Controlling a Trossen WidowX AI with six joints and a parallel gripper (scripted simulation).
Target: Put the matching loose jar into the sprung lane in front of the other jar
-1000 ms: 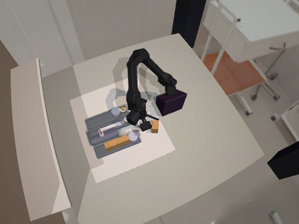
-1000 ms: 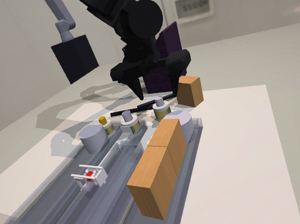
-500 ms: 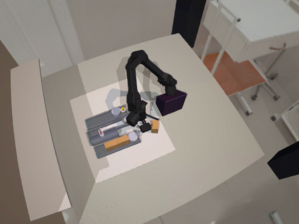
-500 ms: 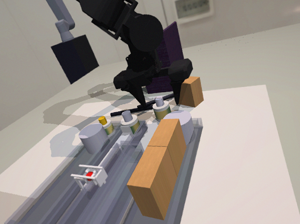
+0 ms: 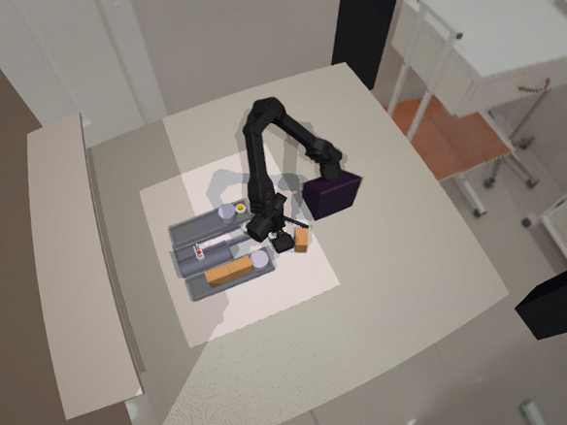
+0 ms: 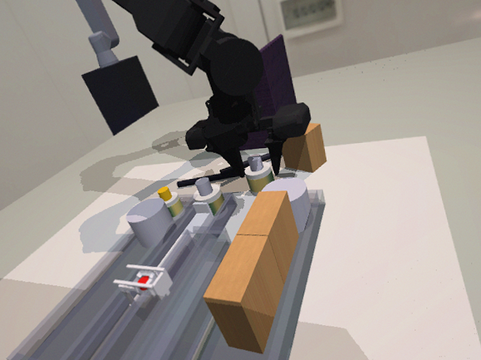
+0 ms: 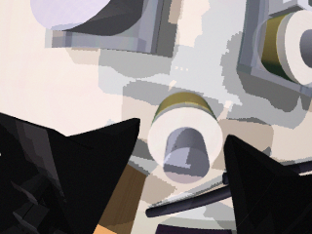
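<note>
Right now my gripper tip is 130 mm short of the white mat, 90 mm to the left of it and 30 mm above it. From my gripper tip the other things lie so: white pusher plate 180 mm ahead, 50 mm to the right, 20 mm above; then wooden block 70 mm to the left, 60 mm behind, 10 mm above; then clear lane tray 220 mm ahead, 70 mm to the right, 10 mm below.
</note>
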